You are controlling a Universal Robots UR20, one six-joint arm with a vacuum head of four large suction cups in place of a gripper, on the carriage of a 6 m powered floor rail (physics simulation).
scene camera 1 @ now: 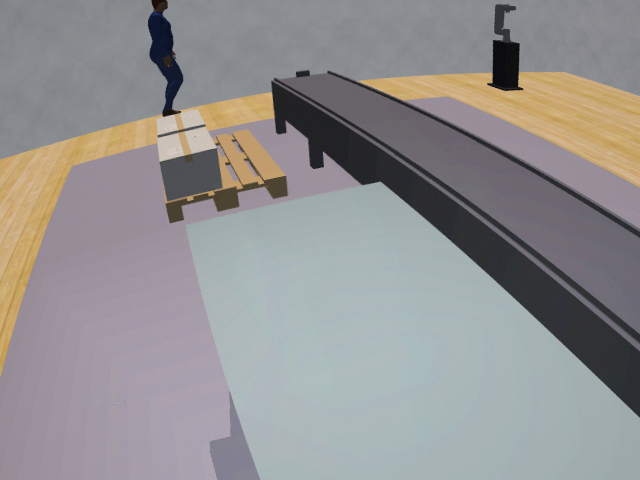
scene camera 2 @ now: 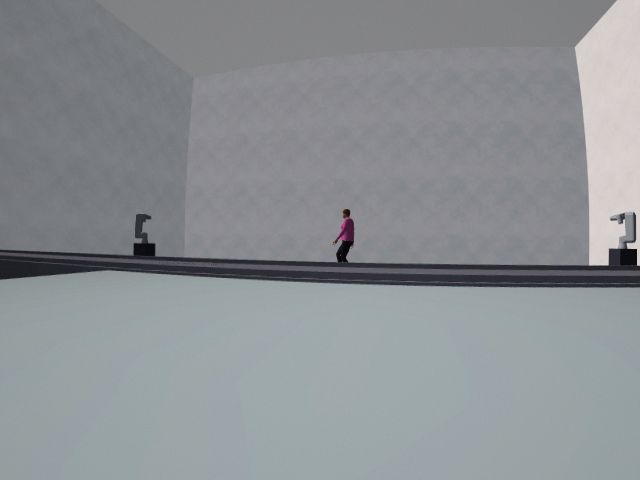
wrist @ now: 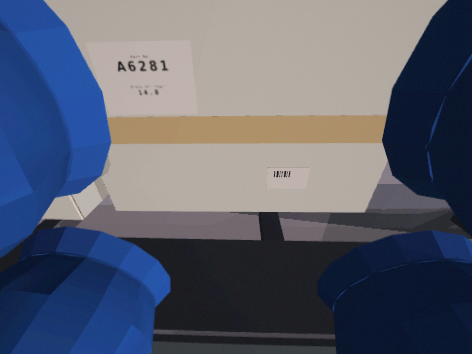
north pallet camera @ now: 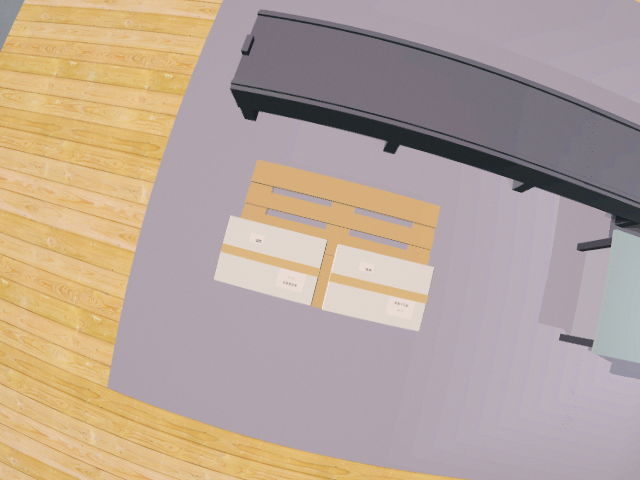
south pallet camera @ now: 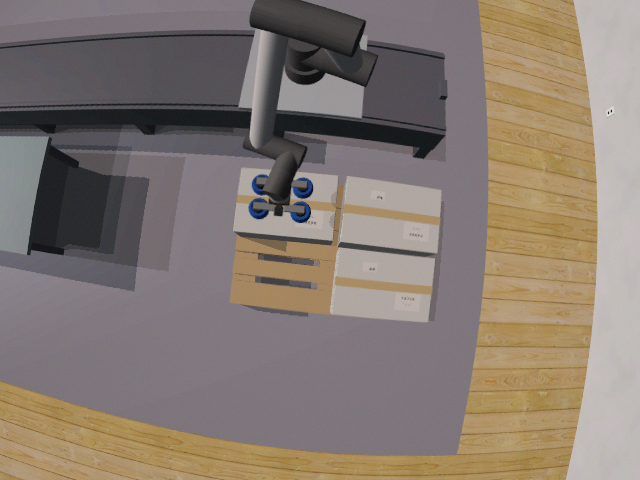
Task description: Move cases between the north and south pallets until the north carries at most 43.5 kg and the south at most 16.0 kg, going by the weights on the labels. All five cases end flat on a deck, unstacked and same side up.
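Frame: origin at the arm's base, x back, y left, z down, level; millimetres.
Seen in the pictures: hand, its tool point: (wrist: pixel 243 215).
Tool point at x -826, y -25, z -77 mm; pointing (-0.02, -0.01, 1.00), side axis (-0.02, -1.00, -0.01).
A point is followed by its place in that frame.
My gripper (south pallet camera: pixel 280 197) @[y -25, x -826, z -77 mm] (wrist: pixel 240 205) @[y -25, x -826, z -77 mm], four blue suction cups, is open and hangs above the near-left case (south pallet camera: pixel 320 188) @[y 165, x -695, z 167 mm] (wrist: pixel 240 85) @[y -22, x -867, z 167 mm] on the south pallet (south pallet camera: pixel 279 297) @[y -10, x -1328, z 427 mm]. The wrist view shows this case apart from the cups, its label reading A6281, 14.8. Two more white cases stand on that pallet's right half: one at the upper right (south pallet camera: pixel 390 227) @[y 572, x -876, z 130 mm], one at the lower right (south pallet camera: pixel 379 302) @[y 558, x -1293, z 172 mm]. The north pallet (north pallet camera: pixel 310 178) @[y -5469, x -641, z 426 mm] (scene camera 1: pixel 263 155) @[y -5080, x -639, z 426 mm] bears a left case (north pallet camera: pixel 242 268) @[y -5684, x -1283, z 148 mm] (scene camera 1: pixel 195 119) @[y -5478, x -1069, z 148 mm] and a right case (north pallet camera: pixel 356 299) @[y -5036, x -1291, z 152 mm] (scene camera 1: pixel 191 175) @[y -4647, x -1200, z 292 mm]. Their label weights are too small to read.
The dark floor rail (scene camera 1: pixel 465 155) (scene camera 2: pixel 361 271) (north pallet camera: pixel 413 77) (south pallet camera: pixel 155 72) runs beside both pallets, with my carriage (south pallet camera: pixel 330 98) @[y 165, x -196, z 0 mm] at its south end. A pale table (scene camera 1: pixel 361 310) @[y -2778, x -910, z 40 mm] (scene camera 2: pixel 336 387) @[y -2585, x -1086, z 40 mm] (north pallet camera: pixel 620 310) @[y -3353, x -998, z 40 mm] (south pallet camera: pixel 15 196) @[y -1883, x -926, z 40 mm] stands between the pallets. A person in blue (scene camera 1: pixel 162 46) stands beyond the north pallet.
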